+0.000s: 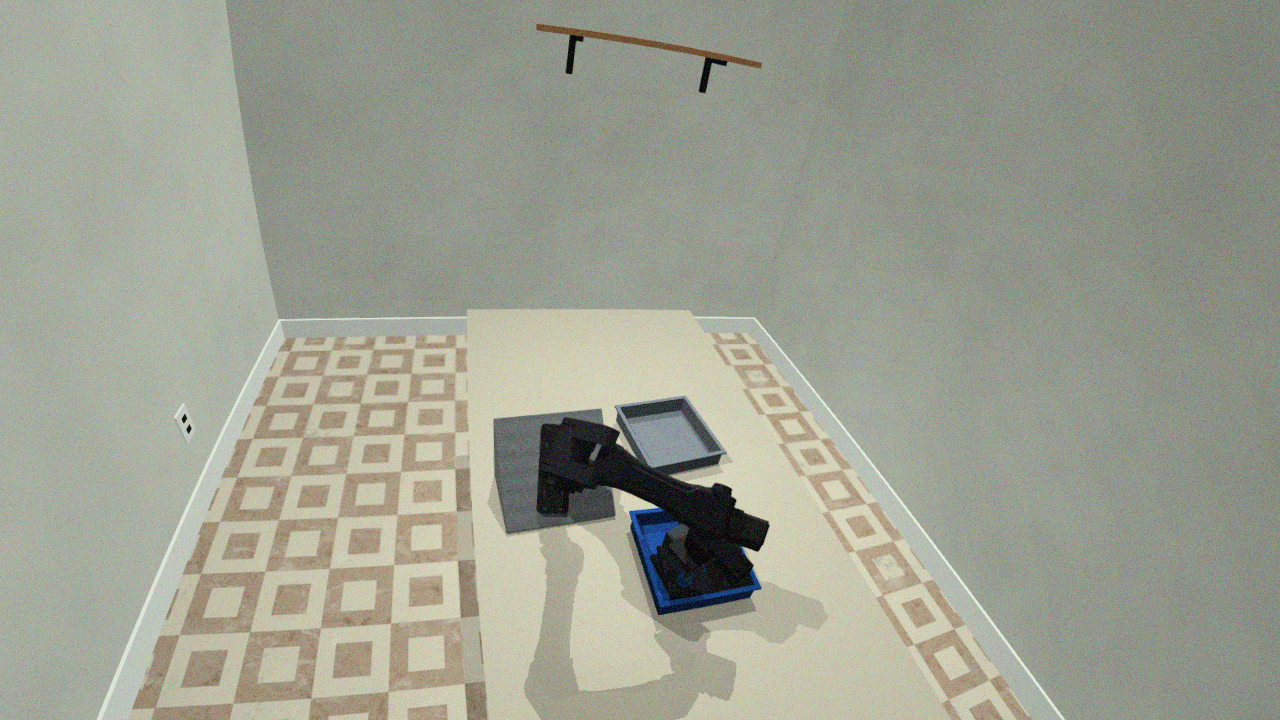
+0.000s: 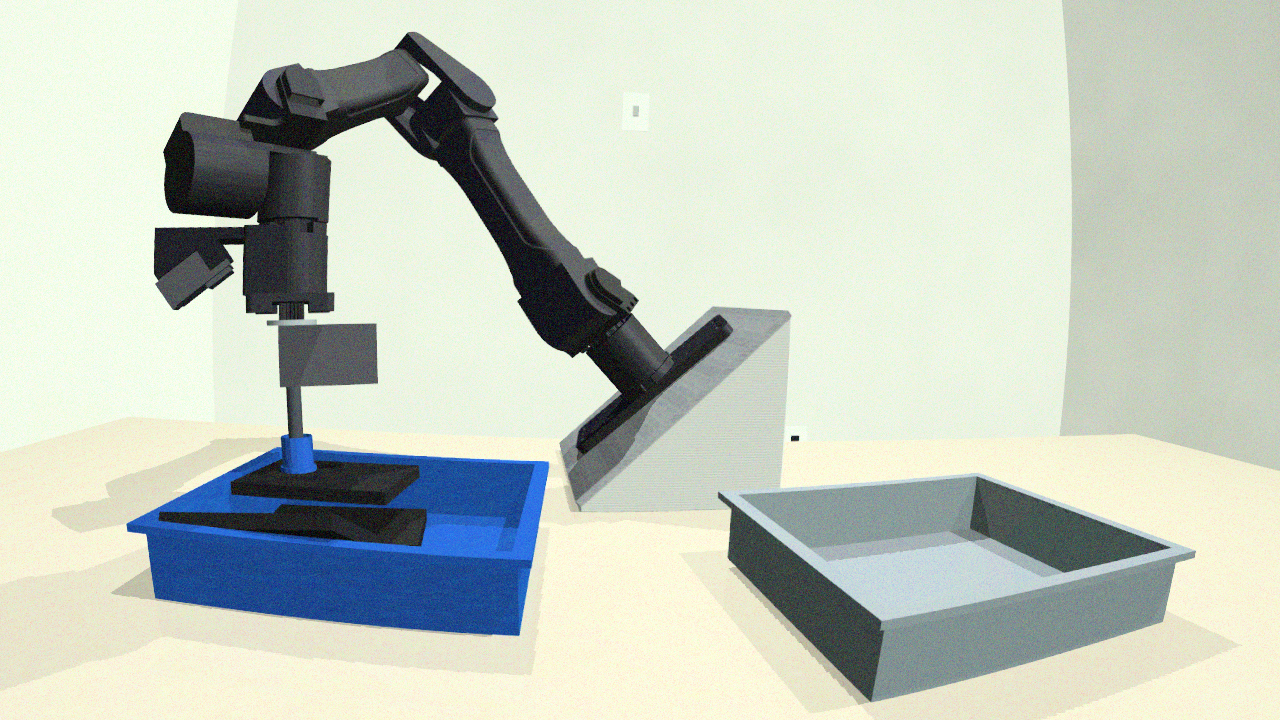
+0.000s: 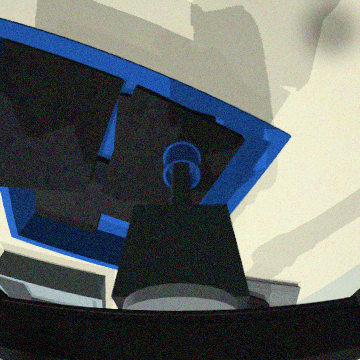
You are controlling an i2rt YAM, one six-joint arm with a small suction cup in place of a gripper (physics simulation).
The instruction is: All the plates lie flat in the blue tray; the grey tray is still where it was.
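Where they show: hand, tool point: (image 1: 683,583) (image 2: 299,482) (image 3: 180,150); arm's base, link origin: (image 2: 655,386).
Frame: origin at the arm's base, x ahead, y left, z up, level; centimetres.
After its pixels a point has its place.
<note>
The suction cup (image 2: 297,455) (image 3: 182,161) {x 24.0, y -28.7, z -5.7 cm} presses on the top of a black square plate (image 2: 357,483) {x 27.0, y -22.5, z -4.4 cm} (image 3: 143,136) {x 27.1, y -29.1, z -4.6 cm} and holds it. That plate is level and sits inside the blue tray (image 2: 340,582) {x 38.5, y -19.4, z -7.0 cm} (image 3: 228,111) {x 22.5, y -33.5, z -4.5 cm} (image 1: 645,547) {x 17.7, y -19.7, z -4.6 cm}, at about rim height. Other black plates (image 2: 357,523) (image 3: 46,107) lie lower in the same tray, one slightly tilted. I cannot tell whether the held plate touches them. The grey tray (image 2: 985,626) {x 44.3, y 14.5, z -6.5 cm} (image 1: 666,435) {x 33.7, y 19.7, z -9.2 cm} (image 3: 46,282) {x 34.6, y 6.1, z -5.6 cm} stands empty to the right of the blue tray.
The arm's base sits on a grey sloped wedge (image 2: 716,420) {x 12.5, y 4.7, z -1.3 cm} (image 1: 519,465) {x -7.8, y 0.2, z 1.2 cm} behind and between the two trays. The arm's links arch from the wedge over the blue tray. Checked floor lies to both sides of the beige table.
</note>
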